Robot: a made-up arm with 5 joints. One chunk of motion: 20 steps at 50 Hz.
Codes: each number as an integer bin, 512 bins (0 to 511) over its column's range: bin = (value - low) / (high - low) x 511, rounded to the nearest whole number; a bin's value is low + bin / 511 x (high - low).
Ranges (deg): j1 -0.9..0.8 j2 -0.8..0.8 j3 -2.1..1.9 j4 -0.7..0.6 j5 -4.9..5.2
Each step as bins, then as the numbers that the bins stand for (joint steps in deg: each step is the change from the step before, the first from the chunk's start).
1 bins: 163 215 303 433 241
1 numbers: -0.358 -0.127 0.272 0.402 -0.137
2 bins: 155 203 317 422 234
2 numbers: -0.384 -0.164 0.381 0.374 -0.275
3 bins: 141 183 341 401 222
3 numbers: -0.431 -0.227 0.569 0.320 -0.512
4 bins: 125 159 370 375 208
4 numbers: -0.484 -0.302 0.796 0.254 -0.789
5 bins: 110 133 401 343 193
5 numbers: -0.534 -0.384 1.039 0.173 -1.085
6 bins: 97 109 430 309 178
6 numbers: -0.577 -0.459 1.266 0.086 -1.382
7 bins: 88 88 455 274 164
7 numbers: -0.607 -0.524 1.462 -0.003 -1.659
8 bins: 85 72 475 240 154
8 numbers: -0.617 -0.575 1.618 -0.089 -1.856
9 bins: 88 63 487 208 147
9 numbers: -0.607 -0.603 1.712 -0.171 -1.995
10 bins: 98 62 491 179 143
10 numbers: -0.574 -0.606 1.743 -0.245 -2.074
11 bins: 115 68 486 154 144
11 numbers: -0.517 -0.587 1.704 -0.308 -2.054
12 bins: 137 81 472 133 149
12 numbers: -0.444 -0.546 1.595 -0.362 -1.955
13 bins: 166 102 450 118 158
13 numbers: -0.348 -0.481 1.423 -0.400 -1.777
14 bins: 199 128 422 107 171
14 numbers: -0.238 -0.399 1.203 -0.428 -1.520
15 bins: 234 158 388 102 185
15 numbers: -0.122 -0.305 0.937 -0.441 -1.243
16 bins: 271 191 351 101 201
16 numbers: 0.002 -0.202 0.648 -0.443 -0.927
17 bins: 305 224 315 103 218
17 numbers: 0.115 -0.099 0.366 -0.438 -0.591
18 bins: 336 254 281 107 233
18 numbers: 0.218 -0.005 0.100 -0.428 -0.295
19 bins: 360 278 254 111 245
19 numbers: 0.298 0.070 -0.112 -0.418 -0.058
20 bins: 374 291 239 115 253
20 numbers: 0.344 0.111 -0.229 -0.407 0.101
